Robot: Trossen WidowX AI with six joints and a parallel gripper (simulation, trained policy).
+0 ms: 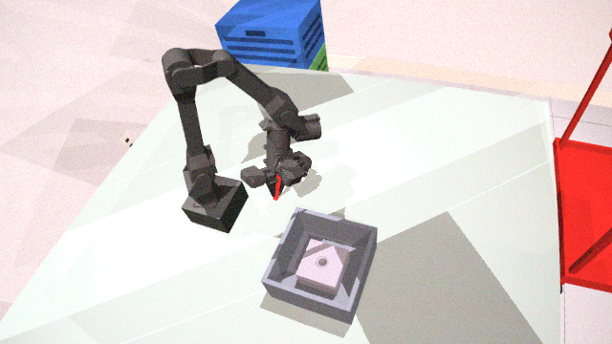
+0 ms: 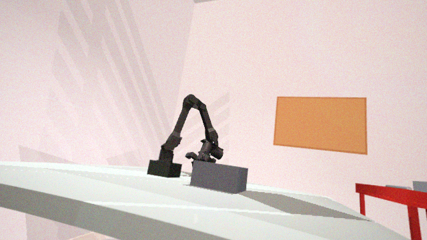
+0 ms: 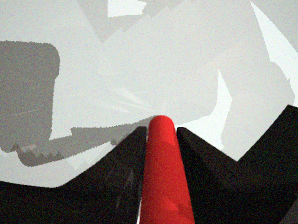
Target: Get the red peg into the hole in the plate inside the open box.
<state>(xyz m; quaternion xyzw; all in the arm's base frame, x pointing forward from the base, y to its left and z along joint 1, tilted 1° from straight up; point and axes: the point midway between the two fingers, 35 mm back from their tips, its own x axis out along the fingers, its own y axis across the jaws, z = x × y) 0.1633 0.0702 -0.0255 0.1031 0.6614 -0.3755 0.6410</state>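
My gripper tip is 160 mm short of the pale plate, 200 mm to the left of it and 30 mm below it. From my gripper tip the other things lie so: grey box (160 mm ahead, 200 mm to the right, 10 mm above); then red peg (10 mm ahead, 10 mm to the left, 30 mm above).
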